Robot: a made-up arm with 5 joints.
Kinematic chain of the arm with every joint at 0, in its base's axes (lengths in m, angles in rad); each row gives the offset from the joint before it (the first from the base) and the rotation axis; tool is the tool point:
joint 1: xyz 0 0 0.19 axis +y
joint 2: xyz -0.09 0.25 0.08 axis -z
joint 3: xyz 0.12 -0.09 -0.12 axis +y
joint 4: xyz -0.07 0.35 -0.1 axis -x
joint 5: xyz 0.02 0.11 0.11 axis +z
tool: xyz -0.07 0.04 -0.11
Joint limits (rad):
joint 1: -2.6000..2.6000
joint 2: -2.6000..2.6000
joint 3: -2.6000..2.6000
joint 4: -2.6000..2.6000
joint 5: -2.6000..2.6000
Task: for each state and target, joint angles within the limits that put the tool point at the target. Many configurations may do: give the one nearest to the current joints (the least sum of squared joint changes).
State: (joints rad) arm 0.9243 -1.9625 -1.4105 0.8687 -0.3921
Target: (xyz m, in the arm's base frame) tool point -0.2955 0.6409 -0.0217
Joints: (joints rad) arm 0.1363 -1.2384 -1.1266 1.3782 -0.2715
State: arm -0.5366 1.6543 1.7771 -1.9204 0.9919
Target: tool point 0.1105 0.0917 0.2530
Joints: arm 0.0718 1.9484 1.5984 -1.9337 1.2603
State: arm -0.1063 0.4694 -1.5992 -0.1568 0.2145
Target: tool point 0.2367 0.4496 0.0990
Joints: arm -0.3334 0.7112 -1.3244 -0.9367 0.2791
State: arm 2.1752 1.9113 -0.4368 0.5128 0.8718
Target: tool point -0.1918 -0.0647 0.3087
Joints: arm 2.3367 2.4047 -0.6828 0.4742 0.9890
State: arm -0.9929 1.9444 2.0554 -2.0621 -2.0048
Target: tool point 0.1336 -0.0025 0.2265
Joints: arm -0.8899 1.9081 2.1159 -1.4825 -1.8604
